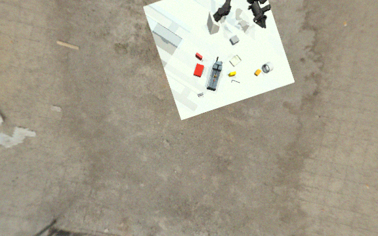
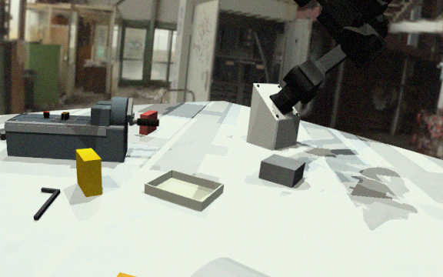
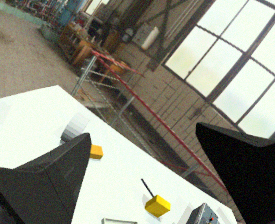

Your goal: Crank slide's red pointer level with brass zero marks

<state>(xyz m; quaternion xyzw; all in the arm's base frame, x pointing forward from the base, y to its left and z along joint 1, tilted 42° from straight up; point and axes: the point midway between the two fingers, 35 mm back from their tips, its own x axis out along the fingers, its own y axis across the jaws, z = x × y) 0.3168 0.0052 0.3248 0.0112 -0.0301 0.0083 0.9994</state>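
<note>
Right now the dark crank handle is 36 cm to the right of my gripper tip, 24 cm below it and 3 cm behind it. Also, from my gripper tip: shallow grey tray (30 cm below, 17 cm to the right, 6 cm ahead); then grey block (29 cm below, 14 cm behind, 9 cm to the right); then yellow block (28 cm below, 27 cm to the right, 18 cm ahead).
</note>
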